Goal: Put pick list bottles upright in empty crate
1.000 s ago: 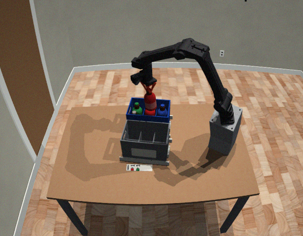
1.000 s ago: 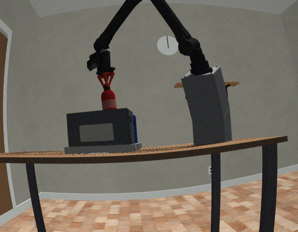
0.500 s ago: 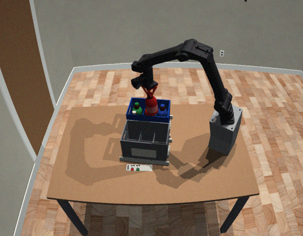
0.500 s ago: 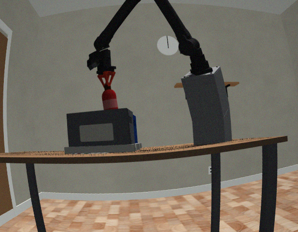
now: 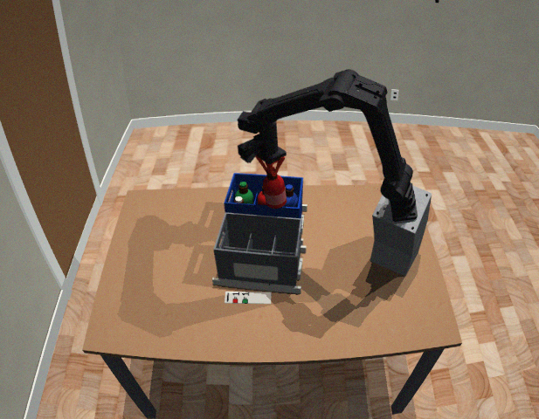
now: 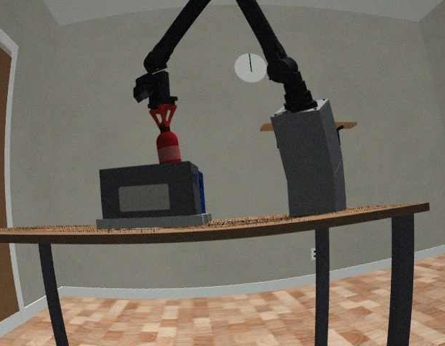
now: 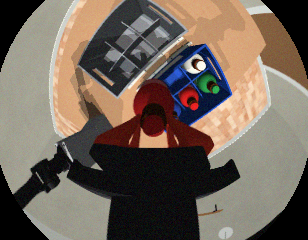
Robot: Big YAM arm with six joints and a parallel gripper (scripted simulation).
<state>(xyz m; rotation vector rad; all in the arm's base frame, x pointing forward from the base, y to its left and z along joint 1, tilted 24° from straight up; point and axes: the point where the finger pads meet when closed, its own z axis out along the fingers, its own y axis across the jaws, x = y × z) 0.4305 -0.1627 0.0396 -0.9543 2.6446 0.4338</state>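
The red-labelled bottle lies 1 cm behind my hand and 6 cm below it. The rest, counted from my hand: blue-labelled bottle 6 cm behind, 13 cm to the right, 24 cm below; grey crate 3 cm ahead, 14 cm to the left, 24 cm below; green-labelled bottle 12 cm ahead, 14 cm to the right, 24 cm below.
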